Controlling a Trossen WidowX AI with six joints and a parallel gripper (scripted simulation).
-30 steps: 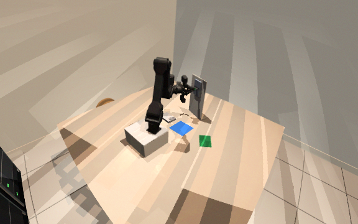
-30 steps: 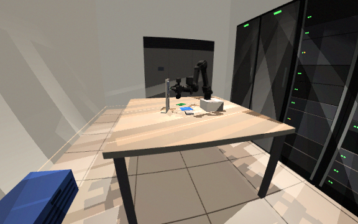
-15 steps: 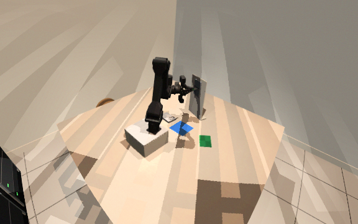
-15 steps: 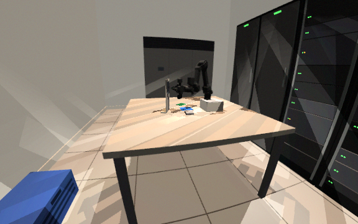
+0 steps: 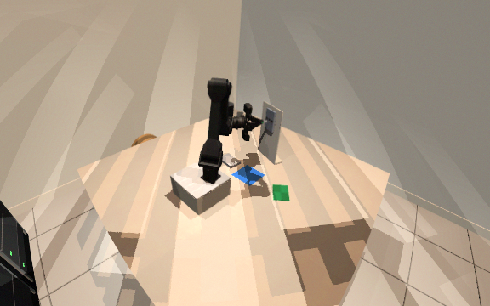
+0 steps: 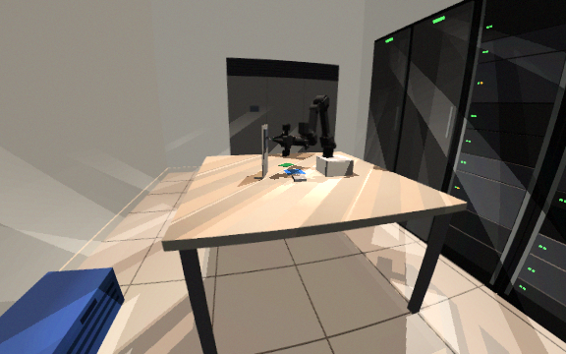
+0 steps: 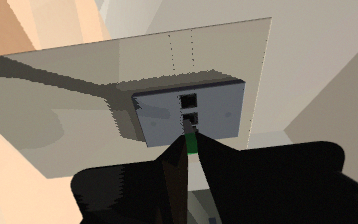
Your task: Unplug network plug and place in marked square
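My gripper tip is now 220 mm above the blue square, 160 mm past it and 20 mm to the left of it. Round my gripper tip: upright panel (90 mm below, 40 mm ahead, 30 mm to the right); plug (10 mm ahead).
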